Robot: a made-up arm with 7 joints.
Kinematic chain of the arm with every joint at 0, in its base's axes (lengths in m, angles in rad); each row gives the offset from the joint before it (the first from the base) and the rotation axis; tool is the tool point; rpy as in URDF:
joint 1: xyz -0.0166 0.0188 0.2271 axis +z
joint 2: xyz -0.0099 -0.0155 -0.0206 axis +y
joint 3: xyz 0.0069 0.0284 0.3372 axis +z
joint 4: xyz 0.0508 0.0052 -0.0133 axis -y
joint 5: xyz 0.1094 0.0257 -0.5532 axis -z
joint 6: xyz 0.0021 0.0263 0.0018 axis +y
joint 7: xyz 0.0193 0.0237 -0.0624 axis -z
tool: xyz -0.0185 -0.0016 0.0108 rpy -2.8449 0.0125 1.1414
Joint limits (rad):
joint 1: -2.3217..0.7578
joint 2: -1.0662..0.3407
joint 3: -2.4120..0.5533
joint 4: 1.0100..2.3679
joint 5: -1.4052..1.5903
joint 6: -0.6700..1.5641
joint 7: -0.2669..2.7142
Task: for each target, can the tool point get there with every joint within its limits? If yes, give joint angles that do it. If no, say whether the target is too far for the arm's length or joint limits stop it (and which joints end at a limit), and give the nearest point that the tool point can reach.
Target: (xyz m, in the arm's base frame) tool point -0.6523 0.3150 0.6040
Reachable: yes | joints -1.3162 -0.7642 -1.6838 1.9964 -1.1259 1.3205 0.7850
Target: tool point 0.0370 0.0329 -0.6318
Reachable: no: joint limits stop it (at a limit: joint 1, joint 2, joint 3, joint 4, joint 5, joint 6) | nearest point -0.1060 0.4473 -0.1374 | short by 0.661 m
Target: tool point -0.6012 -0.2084 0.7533
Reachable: yes | joints -0.8913 -0.5658 -1.4905 1.7366 0.7777 0.4339 0.5184
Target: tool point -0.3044 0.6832 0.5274
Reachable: yes | joints -2.0661 -0.6107 -2.0127 1.8192 -0.2784 1.3581 1.7390
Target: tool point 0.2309 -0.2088 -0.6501
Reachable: no: joint limits stop it (at a limit: joint 1, joint 2, joint 3, joint 4, joint 5) | nearest point 0.0662 -0.4299 -0.1434 | short by 0.577 m
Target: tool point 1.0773 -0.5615 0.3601
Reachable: no: too far | nearest point 0.6783 -0.3498 0.4153 | short by 0.455 m
